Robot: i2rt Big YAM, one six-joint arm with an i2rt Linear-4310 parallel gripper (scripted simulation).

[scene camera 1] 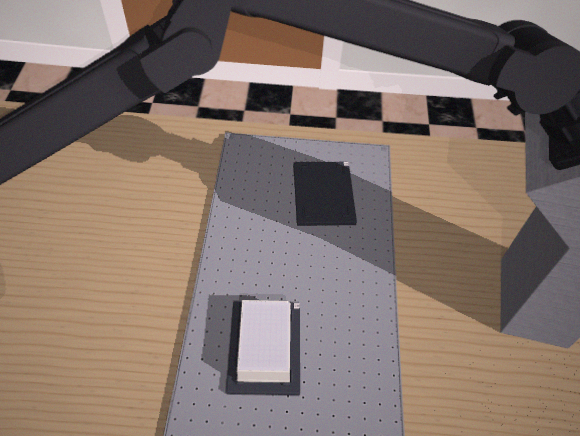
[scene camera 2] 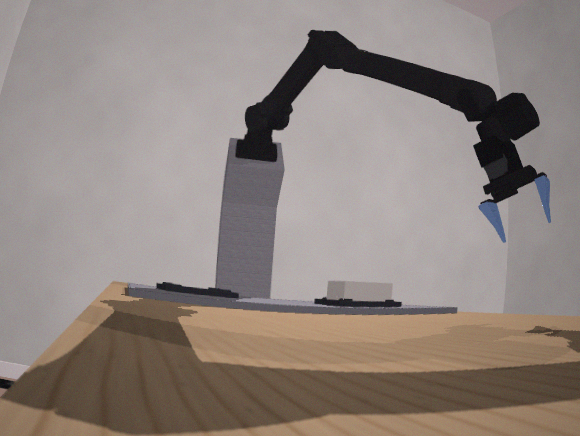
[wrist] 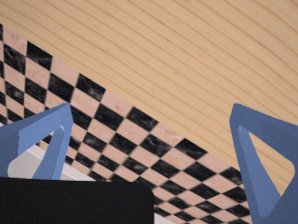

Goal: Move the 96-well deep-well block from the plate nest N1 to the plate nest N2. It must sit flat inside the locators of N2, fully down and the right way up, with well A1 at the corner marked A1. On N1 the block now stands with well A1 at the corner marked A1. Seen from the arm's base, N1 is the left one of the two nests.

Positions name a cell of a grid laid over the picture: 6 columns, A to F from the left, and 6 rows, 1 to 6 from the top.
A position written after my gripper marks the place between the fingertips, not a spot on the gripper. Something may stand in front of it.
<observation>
I see my gripper (scene camera 2: F4), a white deep-well block (scene camera 1: C5), a dark plate nest N1 (scene camera 1: C6) and a dark plate nest N2 (scene camera 1: D3).
The white deep-well block is seen too in scene camera 2 (scene camera 2: D5). My gripper is seen too in the wrist view (wrist: D4). The wrist view does not show the white deep-well block: it is out of frame.
</observation>
